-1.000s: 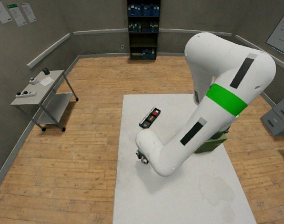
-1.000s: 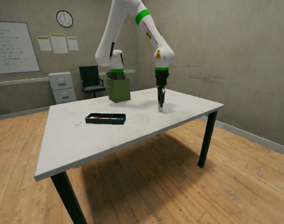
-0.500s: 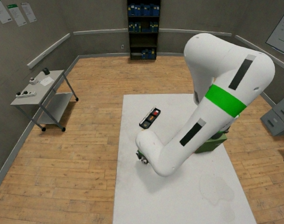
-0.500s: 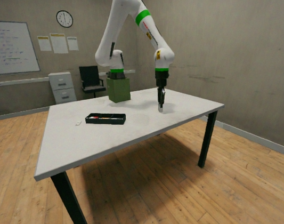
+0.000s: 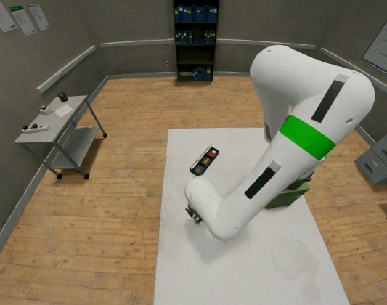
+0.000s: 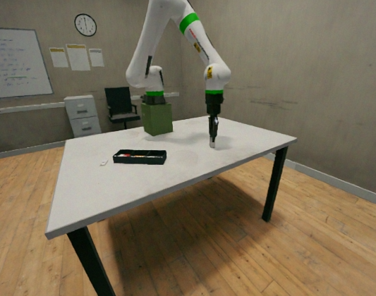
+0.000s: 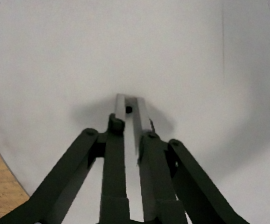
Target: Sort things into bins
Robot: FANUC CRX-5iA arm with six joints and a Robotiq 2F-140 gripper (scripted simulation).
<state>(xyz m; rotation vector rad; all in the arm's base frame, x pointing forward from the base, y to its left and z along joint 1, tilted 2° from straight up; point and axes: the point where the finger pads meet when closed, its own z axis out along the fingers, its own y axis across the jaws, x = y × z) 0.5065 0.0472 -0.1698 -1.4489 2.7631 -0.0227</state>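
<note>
The yellow ring lies 320 mm to the right of my hand, 80 mm behind it and 20 mm below it. From my hand the other things lie so: black bin tray (390 mm to the right, 150 mm behind, 20 mm below); red piece (440 mm to the right, 220 mm behind, 20 mm below); orange object (380 mm to the right, 160 mm behind, 20 mm below).
</note>
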